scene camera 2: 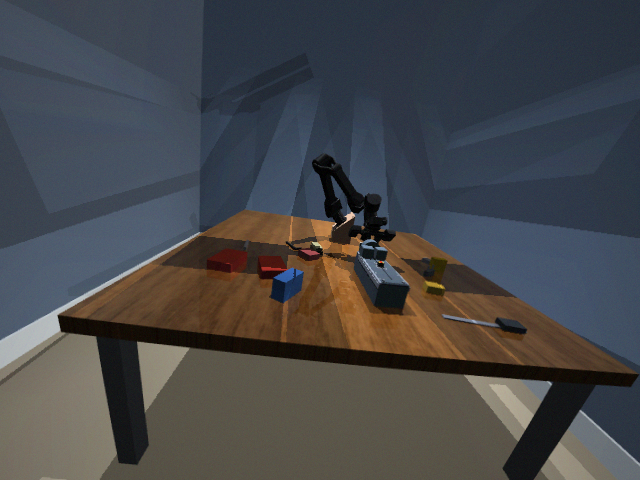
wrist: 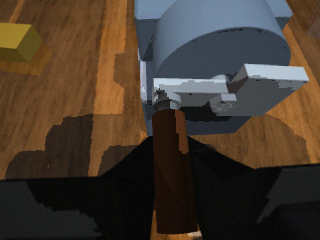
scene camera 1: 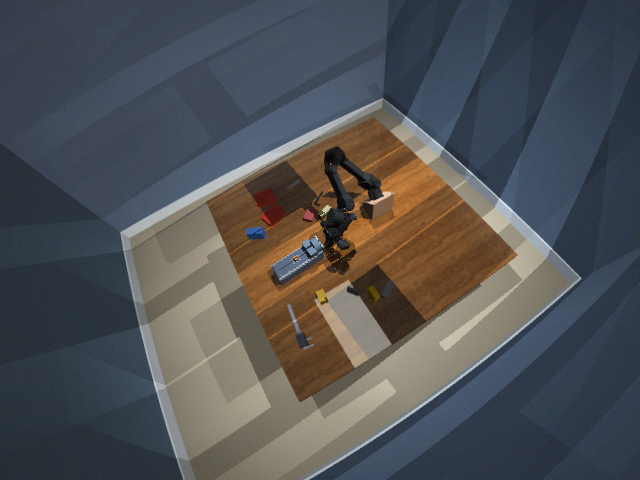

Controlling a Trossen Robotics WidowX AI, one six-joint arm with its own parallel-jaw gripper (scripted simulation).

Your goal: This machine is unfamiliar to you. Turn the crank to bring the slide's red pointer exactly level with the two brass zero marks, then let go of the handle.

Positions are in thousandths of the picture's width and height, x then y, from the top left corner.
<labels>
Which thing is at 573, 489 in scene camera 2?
My gripper.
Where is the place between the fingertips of my gripper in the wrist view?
523, 594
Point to a blue block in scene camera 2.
449, 593
</labels>
